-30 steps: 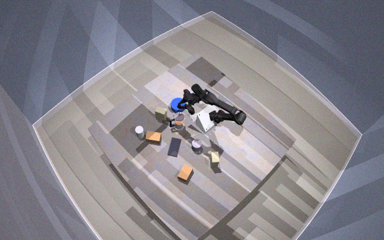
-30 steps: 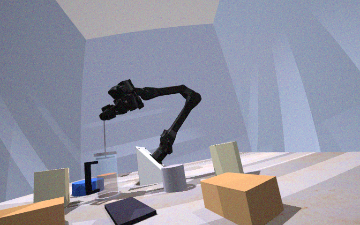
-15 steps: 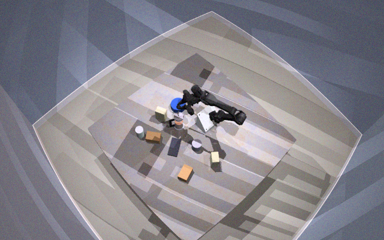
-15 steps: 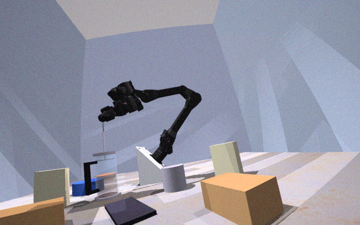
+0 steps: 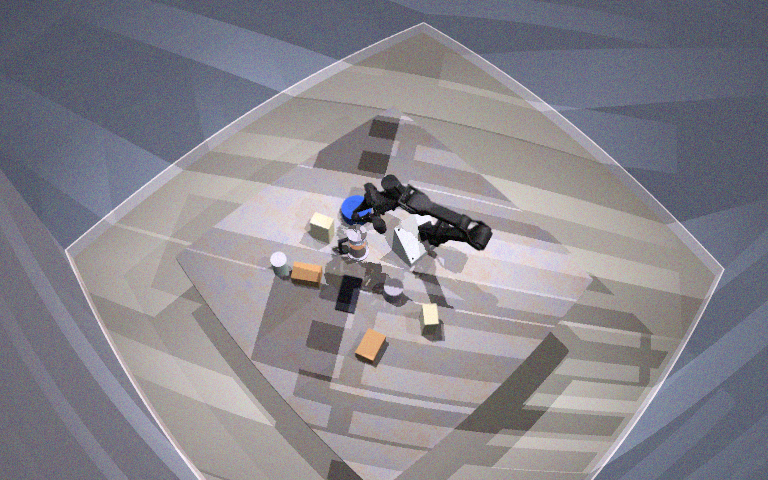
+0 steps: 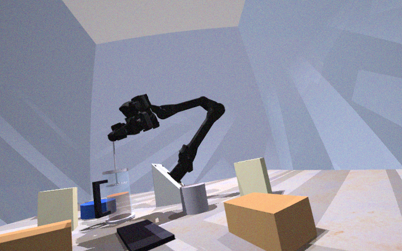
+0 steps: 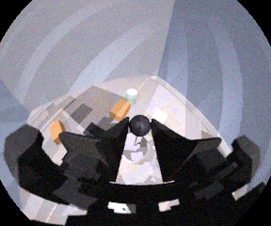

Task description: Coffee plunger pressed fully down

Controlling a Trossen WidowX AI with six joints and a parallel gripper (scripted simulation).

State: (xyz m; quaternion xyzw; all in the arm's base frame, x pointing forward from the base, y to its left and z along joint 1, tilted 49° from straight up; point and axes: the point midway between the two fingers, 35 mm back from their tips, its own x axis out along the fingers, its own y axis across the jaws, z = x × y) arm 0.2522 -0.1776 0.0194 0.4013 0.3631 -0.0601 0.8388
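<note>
Now: gripper tip 13 cm above the coffee press. From my gripper tip the other things lie so: grey cylinder (23 cm to the left, 22 cm below, 2 cm behind); blue cylinder (23 cm below, 15 cm to the right, 11 cm behind).
</note>
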